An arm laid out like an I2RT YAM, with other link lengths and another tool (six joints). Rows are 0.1 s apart.
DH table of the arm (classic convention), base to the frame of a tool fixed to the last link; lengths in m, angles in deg. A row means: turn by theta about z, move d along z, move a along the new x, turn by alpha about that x. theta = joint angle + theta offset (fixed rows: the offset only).
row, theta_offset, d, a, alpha
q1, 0, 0.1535, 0.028, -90
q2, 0, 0, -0.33, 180
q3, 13.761, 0, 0.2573, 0
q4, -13.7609, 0.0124, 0.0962, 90
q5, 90, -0.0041, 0, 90
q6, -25, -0.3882, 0.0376, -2.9
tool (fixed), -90, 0.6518, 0, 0
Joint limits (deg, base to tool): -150..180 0..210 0..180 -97..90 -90..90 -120..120
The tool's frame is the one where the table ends.
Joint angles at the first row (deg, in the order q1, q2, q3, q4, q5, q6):
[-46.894 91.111 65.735 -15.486 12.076 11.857]
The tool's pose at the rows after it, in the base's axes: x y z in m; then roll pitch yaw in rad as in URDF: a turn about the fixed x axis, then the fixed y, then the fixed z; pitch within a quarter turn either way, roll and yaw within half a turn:
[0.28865 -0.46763 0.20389 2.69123 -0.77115 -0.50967]
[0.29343 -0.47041 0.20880 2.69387 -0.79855 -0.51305]
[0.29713 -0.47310 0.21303 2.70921 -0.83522 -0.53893]
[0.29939 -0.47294 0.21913 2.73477 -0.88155 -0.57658]
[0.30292 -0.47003 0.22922 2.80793 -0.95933 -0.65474]
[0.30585 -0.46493 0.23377 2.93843 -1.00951 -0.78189]
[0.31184 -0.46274 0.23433 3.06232 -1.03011 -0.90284]
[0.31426 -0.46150 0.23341 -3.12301 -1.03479 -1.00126]
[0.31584 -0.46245 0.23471 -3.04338 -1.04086 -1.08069]
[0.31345 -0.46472 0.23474 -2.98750 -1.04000 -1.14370]
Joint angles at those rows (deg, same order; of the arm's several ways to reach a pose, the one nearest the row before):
[-46.457 90.301 65.275 -13.627 12.622 11.726]
[-46.435 90.279 65.122 -12.141 12.360 12.251]
[-46.414 90.192 64.619 -10.196 12.359 13.737]
[-46.303 89.362 63.440 -7.945 12.404 15.748]
[-46.414 87.526 61.166 -4.337 11.486 19.201]
[-46.785 86.148 59.899 -2.766 9.890 23.420]
[-46.893 86.128 59.900 -2.109 8.798 27.070]
[-47.199 86.127 59.898 -1.868 7.924 29.824]
[-47.702 86.128 59.899 -1.300 7.005 31.835]
[-48.425 86.127 59.899 -1.082 6.393 33.299]

